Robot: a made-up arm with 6 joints.
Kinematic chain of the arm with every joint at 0, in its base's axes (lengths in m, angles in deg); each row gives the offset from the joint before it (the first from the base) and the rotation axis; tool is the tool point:
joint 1: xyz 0 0 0.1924 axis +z
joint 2: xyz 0 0.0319 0 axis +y
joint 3: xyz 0 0 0.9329 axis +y
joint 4: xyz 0 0 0.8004 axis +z
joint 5: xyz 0 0 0 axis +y
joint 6: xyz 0 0 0.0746 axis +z
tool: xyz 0 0 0
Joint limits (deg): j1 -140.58..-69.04 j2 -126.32..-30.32 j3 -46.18..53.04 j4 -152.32..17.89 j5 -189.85..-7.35 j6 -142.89..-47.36
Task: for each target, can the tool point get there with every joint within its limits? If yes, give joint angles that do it. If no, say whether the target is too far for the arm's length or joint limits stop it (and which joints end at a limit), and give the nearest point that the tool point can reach.
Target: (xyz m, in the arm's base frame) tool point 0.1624 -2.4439 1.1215
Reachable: no: too far | nearest point 0.1458 0.0056 1.7183 | short by 2.521 m
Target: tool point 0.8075 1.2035 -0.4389
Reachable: yes | joints -122.48 -97.82 -34.80 -10.56 -167.50 -80.27
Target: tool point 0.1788 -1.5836 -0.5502
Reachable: no: joint limits stop it (at a limit: joint 1, joint 2, joint 3) | nearest point 0.6649 0.4491 -1.1336 | short by 2.170 m
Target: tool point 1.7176 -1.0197 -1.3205
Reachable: no: too far | nearest point 0.7231 0.4574 -1.1604 | short by 1.788 m
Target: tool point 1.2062 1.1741 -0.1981
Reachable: yes | joints -133.20 -118.17 31.14 -96.98 -36.13 -95.67
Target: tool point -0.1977 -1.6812 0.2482
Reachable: no: joint limits stop it (at a limit: joint 1, joint 2, joint 3) | nearest point 0.1343 0.0218 1.6883 | short by 2.255 m
